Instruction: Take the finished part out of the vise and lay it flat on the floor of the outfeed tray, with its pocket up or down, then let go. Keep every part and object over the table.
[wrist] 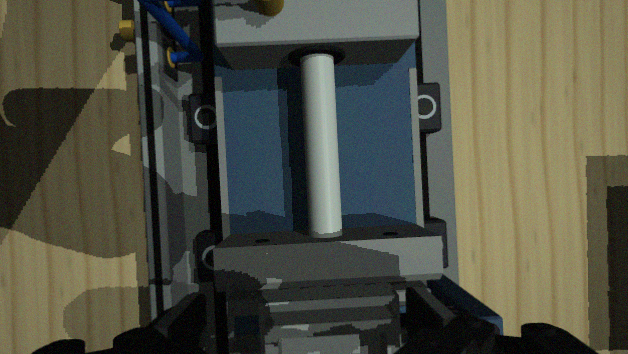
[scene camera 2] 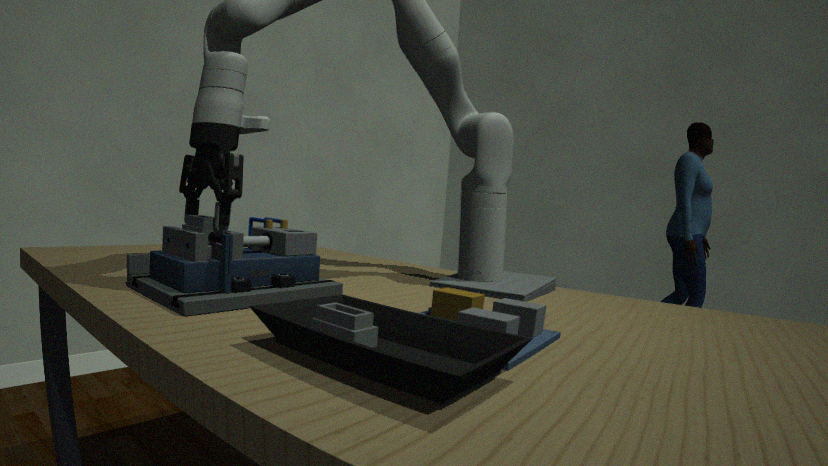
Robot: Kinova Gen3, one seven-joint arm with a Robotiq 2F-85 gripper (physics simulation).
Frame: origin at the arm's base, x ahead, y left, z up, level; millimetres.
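Seen in the pictures: gripper, between the fingertips: (wrist: 306, 313) (scene camera 2: 205, 226); arm's base, origin of its link: (scene camera 2: 480, 277).
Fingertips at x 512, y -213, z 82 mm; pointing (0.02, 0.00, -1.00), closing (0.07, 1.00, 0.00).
Pixels of each thing's top centre, then the offset from my fingertips to it.
- finished part, centre of its top: (scene camera 2: 202, 216) dx +12, dy +9, dz +16 mm
- vise, centre of its top: (wrist: 313, 179) (scene camera 2: 237, 227) dx -57, dy +8, dz +0 mm
- grey part, centre of its top: (scene camera 2: 344, 309) dx +32, dy +296, dz -53 mm
- blue post, centre of its top: (wrist: 490, 331) (scene camera 2: 227, 233) dx +17, dy +79, dz -2 mm
- vise's rear block, centre of its top: (scene camera 2: 284, 229) dx -151, dy +18, dz -4 mm
- blue plate, centre of its top: (scene camera 2: 467, 330) dx -130, dy +360, dz -91 mm
- yellow block, centre of its top: (scene camera 2: 459, 292) dx -182, dy +320, dz -56 mm
The finished part (scene camera 2: 198, 222) (wrist: 320, 345), a grey block, sits between the jaws of the vise (scene camera 2: 185, 272) (wrist: 375, 150). Its upper portion stands above the jaws in the scene view. The wrist view cuts it off at the bottom edge and shades it. My gripper (scene camera 2: 208, 222) (wrist: 306, 313) is open, pointing down, with its fingertips low at the part, one on either side. Whether they touch it cannot be told. The black outfeed tray (scene camera 2: 405, 370) stands on the table in front of the vise. Another grey part (scene camera 2: 345, 324) with its pocket up lies in the tray's left portion.
A blue post (scene camera 2: 227, 263) (wrist: 472, 305) stands at the vise's side. Blue hoses (wrist: 170, 30) run beside the vise's rear block (scene camera 2: 293, 241) (wrist: 320, 22). A blue plate (scene camera 2: 535, 348) with a yellow block (scene camera 2: 457, 303) and grey blocks stands behind the tray. A person (scene camera 2: 692, 202) stands beyond the table.
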